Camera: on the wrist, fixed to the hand. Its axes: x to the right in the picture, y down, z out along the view.
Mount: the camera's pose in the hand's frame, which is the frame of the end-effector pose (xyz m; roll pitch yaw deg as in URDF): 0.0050 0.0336 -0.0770 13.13 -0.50 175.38
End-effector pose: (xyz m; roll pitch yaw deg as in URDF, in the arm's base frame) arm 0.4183 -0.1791 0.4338 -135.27 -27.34 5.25
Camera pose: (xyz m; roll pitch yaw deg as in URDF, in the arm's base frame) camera 0.4157 -0.2577 0.4637 150.04 30.91 -171.34
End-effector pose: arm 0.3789 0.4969 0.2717 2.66 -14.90 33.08
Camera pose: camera 0.3789 0.5412 0.2002 9.26 14.14 -151.66
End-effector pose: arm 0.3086 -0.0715 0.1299 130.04 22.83 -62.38
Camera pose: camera 0.3574 -0.0841 0.1973 -118.47 -26.00 121.35
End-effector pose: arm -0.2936 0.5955 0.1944 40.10 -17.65 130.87
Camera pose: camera -0.3611 0.5584 0.1604 -27.90 14.26 -52.44
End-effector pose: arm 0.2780 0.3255 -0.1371 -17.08 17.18 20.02
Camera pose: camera 0.2561 0.3276 -0.2183 31.56 -16.25 -164.73
